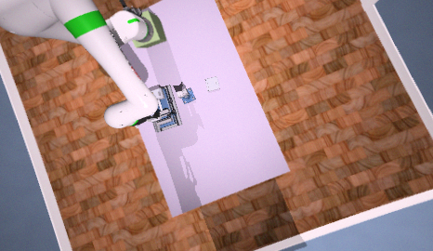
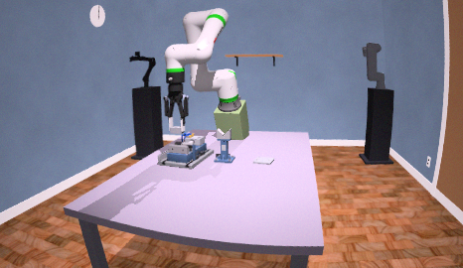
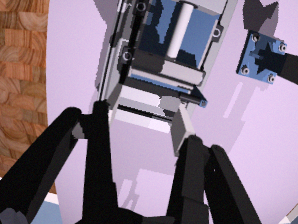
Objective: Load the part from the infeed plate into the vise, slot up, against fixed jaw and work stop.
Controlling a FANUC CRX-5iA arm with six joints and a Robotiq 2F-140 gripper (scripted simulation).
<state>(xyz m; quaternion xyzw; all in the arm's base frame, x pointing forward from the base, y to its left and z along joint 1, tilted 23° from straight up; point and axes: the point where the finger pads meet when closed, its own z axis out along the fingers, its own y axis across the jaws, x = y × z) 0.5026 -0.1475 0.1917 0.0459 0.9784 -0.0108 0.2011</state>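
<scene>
The air cylinder rod lies 8 cm behind my hand, 3 cm to the left of it and 12 cm below it. Also, from my hand: part 2 cm below.
</scene>
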